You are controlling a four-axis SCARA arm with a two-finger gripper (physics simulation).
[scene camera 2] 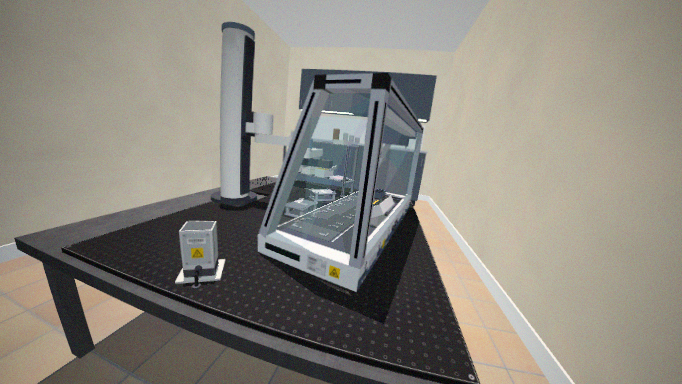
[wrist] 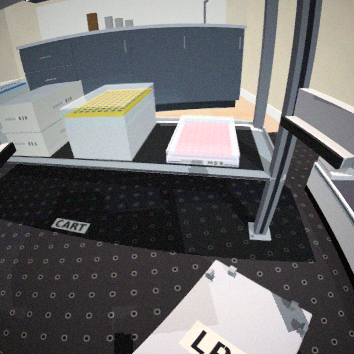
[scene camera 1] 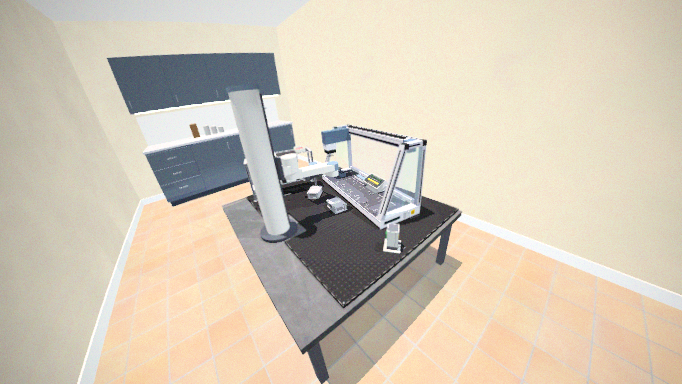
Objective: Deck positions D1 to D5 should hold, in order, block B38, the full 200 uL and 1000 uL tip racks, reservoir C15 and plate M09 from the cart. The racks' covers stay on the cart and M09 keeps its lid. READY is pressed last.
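In the wrist view my gripper (wrist: 146,111) is open and empty, with its fingers at the left and right edges, in front of the cart's lower shelf (wrist: 220,172). On that shelf lies a flat pink plate (wrist: 205,140) under a clear lid; its label looks like M09. Left of it stands a white box with a yellow perforated top (wrist: 110,102) and clear raised walls. Further left are a grey two-part box (wrist: 42,107), its label too small to read surely, and part of a blue-edged box (wrist: 12,87). The deck (scene camera 1: 350,192) (scene camera 2: 320,227) shows inside the framed enclosure. I cannot identify C15 or READY.
A cart post (wrist: 274,192) rises right of the plate. A white stand (wrist: 250,312), its label partly cut off, is low in front. Another white stand (scene camera 1: 336,205) is beside the enclosure (scene camera 1: 417,172) (scene camera 2: 369,175). A small grey device (scene camera 1: 393,237) (scene camera 2: 198,247) stands near the table's edge.
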